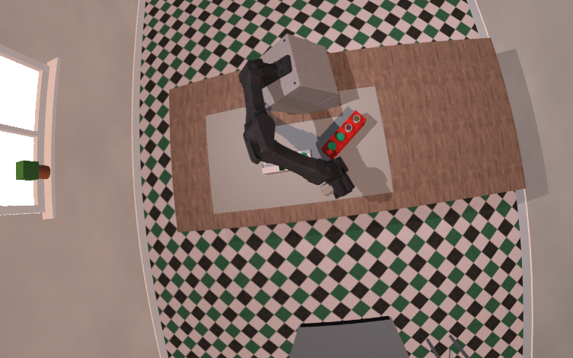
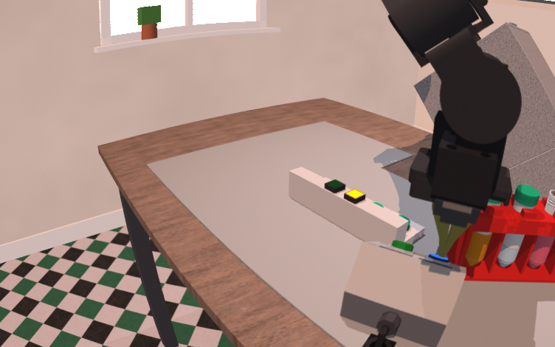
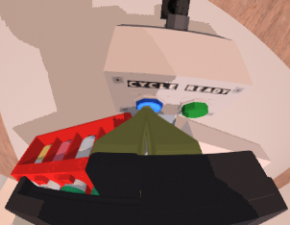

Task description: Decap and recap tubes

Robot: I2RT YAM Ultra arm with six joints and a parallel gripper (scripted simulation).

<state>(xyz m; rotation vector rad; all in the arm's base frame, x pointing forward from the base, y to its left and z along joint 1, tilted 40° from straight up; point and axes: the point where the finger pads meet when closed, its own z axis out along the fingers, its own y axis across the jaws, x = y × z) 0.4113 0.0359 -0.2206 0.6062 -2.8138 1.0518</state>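
The blue key is 10 mm below my hand. The rest, counted from my hand: key box (30 mm ahead, 20 mm to the right, 20 mm below); then green key (40 mm to the right, 20 mm ahead, 10 mm below).
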